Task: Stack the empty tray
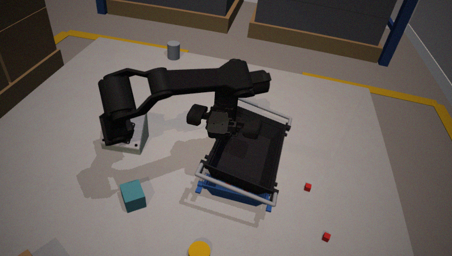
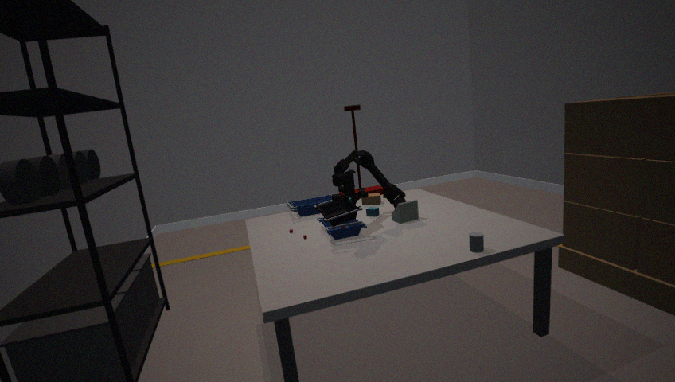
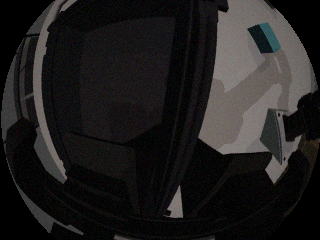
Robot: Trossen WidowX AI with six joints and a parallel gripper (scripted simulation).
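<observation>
Now: the black tray 80 mm ahead of my gripper tip, 20 mm above it and 10 mm to the right of it. Round my gripper tip: grey cylinder: 590 mm to the left, 340 mm behind, 60 mm below.
</observation>
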